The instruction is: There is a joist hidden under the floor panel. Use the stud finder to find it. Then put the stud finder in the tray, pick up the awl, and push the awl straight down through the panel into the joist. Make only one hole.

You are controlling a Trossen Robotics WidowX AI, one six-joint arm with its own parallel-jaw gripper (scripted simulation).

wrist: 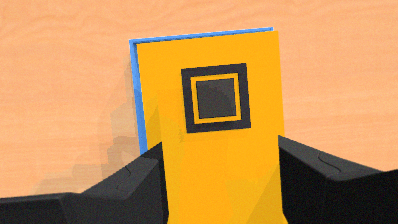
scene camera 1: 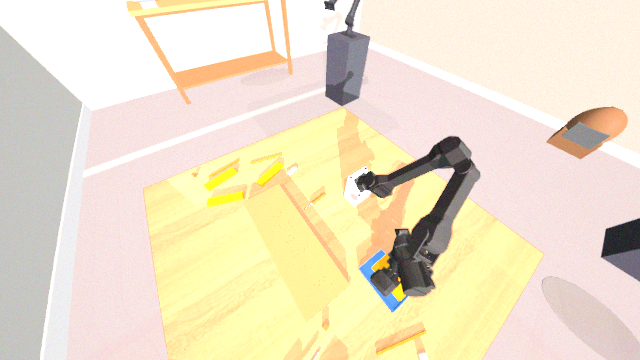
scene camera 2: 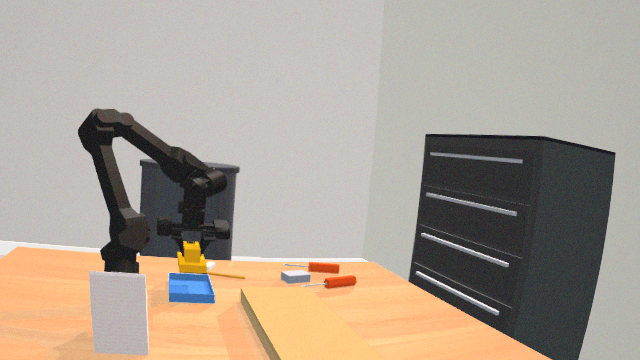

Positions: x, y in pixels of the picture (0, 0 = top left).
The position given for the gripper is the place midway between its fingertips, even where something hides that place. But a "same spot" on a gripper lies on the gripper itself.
The gripper shows in the wrist view (215, 142), in scene camera 1 and in scene camera 2. One and the same spot on the gripper: (scene camera 2: 207, 236) is (scene camera 1: 384, 271).
